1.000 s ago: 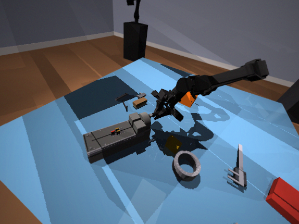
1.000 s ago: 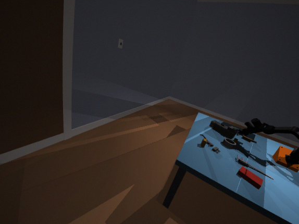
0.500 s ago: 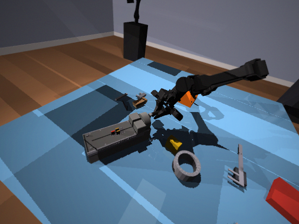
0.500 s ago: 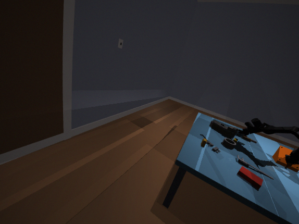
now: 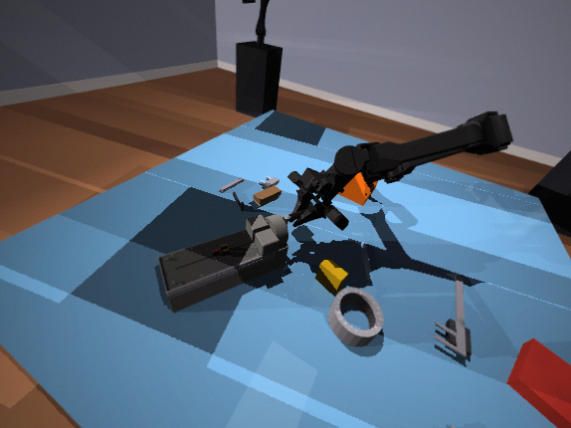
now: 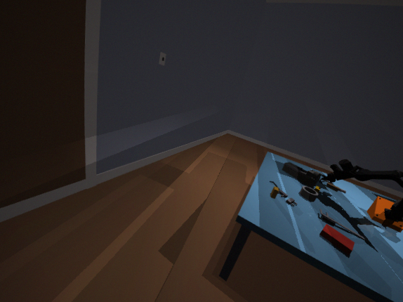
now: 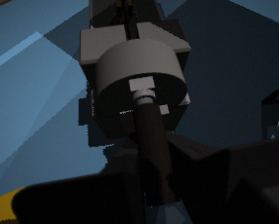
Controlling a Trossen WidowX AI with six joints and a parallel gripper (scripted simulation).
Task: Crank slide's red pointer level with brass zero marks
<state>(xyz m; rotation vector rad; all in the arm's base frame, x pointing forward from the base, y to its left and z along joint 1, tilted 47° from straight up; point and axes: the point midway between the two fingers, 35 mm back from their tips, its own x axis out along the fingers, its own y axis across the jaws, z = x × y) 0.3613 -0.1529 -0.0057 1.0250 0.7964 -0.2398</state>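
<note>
My gripper tip is 4 cm short of the yellow block, 13 cm to the right of it and 6 cm above it. Round my gripper tip: dark crank handle: 1 cm behind, 1 cm to the left, 3 cm above; then red pointer: 15 cm ahead, 11 cm to the right, 1 cm below; then brown block: 15 cm behind, 14 cm to the right, 8 cm below.
</note>
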